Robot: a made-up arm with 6 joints.
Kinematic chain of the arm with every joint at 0, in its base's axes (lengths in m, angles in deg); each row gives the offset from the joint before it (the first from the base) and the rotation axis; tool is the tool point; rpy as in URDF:
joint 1: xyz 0 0 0.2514 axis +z
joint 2: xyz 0 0 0 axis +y
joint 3: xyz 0.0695 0 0.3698 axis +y
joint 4: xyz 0.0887 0 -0.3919 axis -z
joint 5: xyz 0 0 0 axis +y
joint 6: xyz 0.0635 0 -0.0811 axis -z
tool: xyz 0 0 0 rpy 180 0 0
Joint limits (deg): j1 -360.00..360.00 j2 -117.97..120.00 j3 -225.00..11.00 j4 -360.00..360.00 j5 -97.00..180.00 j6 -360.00..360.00
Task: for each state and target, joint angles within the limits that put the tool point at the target. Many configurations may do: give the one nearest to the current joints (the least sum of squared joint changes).
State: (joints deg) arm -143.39 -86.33 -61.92 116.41 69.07 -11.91
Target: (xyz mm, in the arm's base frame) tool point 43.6 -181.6 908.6
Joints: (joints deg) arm -96.63 -39.07 -79.61 113.14 80.81 -11.91
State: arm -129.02 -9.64 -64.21 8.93 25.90 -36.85
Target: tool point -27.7 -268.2 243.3
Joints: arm -96.12 -19.47 -11.83 9.56 41.64 -36.85
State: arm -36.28 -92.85 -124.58 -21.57 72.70 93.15
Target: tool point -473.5 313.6 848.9
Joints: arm -35.29 -73.64 -129.57 -22.13 65.01 93.15
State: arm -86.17 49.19 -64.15 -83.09 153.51 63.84
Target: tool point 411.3 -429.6 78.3
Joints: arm -36.78 60.99 -85.03 -91.27 146.20 63.84
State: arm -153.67 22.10 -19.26 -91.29 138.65 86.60
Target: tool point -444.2 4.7 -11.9
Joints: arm -167.55 57.24 -53.40 -102.58 124.44 86.60
